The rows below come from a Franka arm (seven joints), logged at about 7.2 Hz.
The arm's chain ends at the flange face. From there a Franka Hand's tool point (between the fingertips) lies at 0.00 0.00 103.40 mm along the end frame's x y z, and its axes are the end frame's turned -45 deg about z.
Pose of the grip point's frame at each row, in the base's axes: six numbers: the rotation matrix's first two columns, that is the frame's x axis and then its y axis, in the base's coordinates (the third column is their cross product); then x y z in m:
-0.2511 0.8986 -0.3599 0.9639 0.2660 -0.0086 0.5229 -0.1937 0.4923
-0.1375 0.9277 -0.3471 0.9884 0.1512 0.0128 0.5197 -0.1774 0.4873
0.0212 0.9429 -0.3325 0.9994 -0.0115 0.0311 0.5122 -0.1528 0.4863
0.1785 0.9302 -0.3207 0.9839 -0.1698 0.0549 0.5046 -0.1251 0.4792
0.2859 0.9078 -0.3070 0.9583 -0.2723 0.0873 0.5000 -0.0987 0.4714
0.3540 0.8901 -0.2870 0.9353 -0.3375 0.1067 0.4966 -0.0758 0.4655
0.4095 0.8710 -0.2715 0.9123 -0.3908 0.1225 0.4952 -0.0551 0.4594
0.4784 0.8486 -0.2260 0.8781 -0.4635 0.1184 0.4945 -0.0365 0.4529
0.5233 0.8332 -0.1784 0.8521 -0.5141 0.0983 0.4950 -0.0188 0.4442
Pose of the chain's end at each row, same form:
0.5040 0.8235 -0.2606 0.8591 -0.4473 0.2484 0.5138 -0.1576 0.5888
0.6017 0.7629 -0.2364 0.7961 -0.5491 0.2545 0.5130 -0.1421 0.5843
0.7217 0.6586 -0.2131 0.6917 -0.6749 0.2571 0.5096 -0.1184 0.5838
0.8219 0.5377 -0.1879 0.5695 -0.7778 0.2656 0.5050 -0.0915 0.5770
0.8798 0.4494 -0.1554 0.4755 -0.8345 0.2788 0.5004 -0.0657 0.5694
0.9117 0.3907 -0.1275 0.4110 -0.8680 0.2784 0.4968 -0.0441 0.5639
0.9347 0.3396 -0.1054 0.3555 -0.8922 0.2786 0.4951 -0.0243 0.5581
0.9592 0.2723 -0.0761 0.2826 -0.9278 0.2435 0.4949 -0.0101 0.5529
0.9726 0.2256 -0.0566 0.2325 -0.9527 0.1957 0.4960 0.0022 0.5454

